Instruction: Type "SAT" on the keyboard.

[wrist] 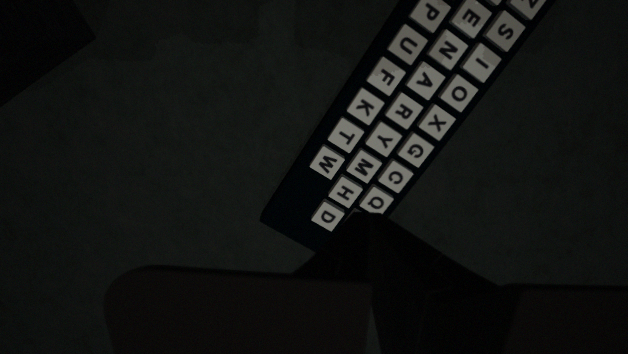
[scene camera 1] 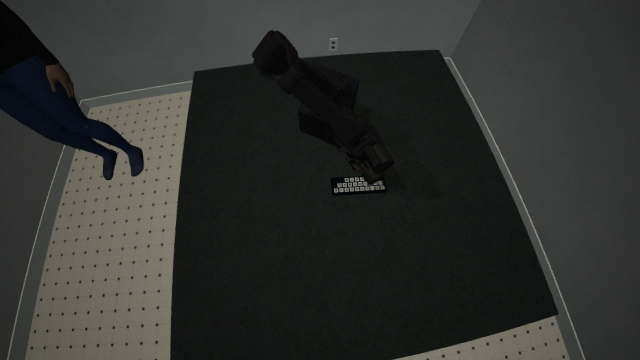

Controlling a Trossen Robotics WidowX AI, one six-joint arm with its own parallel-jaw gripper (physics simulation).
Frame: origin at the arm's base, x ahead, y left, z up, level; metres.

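Seen in the pictures: gripper, between the fingertips: (wrist: 365, 226) (scene camera 1: 354, 168); arm's base, origin of its link: (scene camera 1: 341, 88).
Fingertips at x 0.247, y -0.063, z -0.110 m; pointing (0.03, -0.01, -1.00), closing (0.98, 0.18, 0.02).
Observation:
Pixels of each thing's top centre, then the offset from my fingertips to it. Level surfaces: height alone.
- small dark keyboard, centre of its top: (wrist: 399, 118) (scene camera 1: 358, 183) 0.096 m down, 0.025 m ahead, 0.019 m left
- S key, centre of its top: (wrist: 506, 31) 0.096 m down, 0.066 m ahead, 0.076 m left
- T key, centre of its top: (wrist: 345, 135) 0.096 m down, 0.002 m back, 0.004 m left
- dark table top, height of its surface: 0.113 m down
A small dark keyboard (scene camera 1: 346, 190) (wrist: 292, 200) with white letter keys lies on the table under the arm's end. In the wrist view it runs diagonally from the lower middle to the upper right. The S key (wrist: 505, 31) is near the top right, the A key (wrist: 425, 80) in the middle row, and the T key (wrist: 346, 135) farther down the left row. All three are uncovered there. My gripper (scene camera 1: 372, 179) (wrist: 365, 226) is shut and empty. Its tips appear above the keyboard's end, beside the D and Q keys, and hide part of that end.
The dark arm (scene camera 1: 320, 95) reaches across the dark table top (scene camera 1: 320, 260) from the back. A person in blue trousers (scene camera 1: 40, 100) stands at the left, beyond the table edge. A dark shape (wrist: 35, 45) fills the wrist view's upper left corner.

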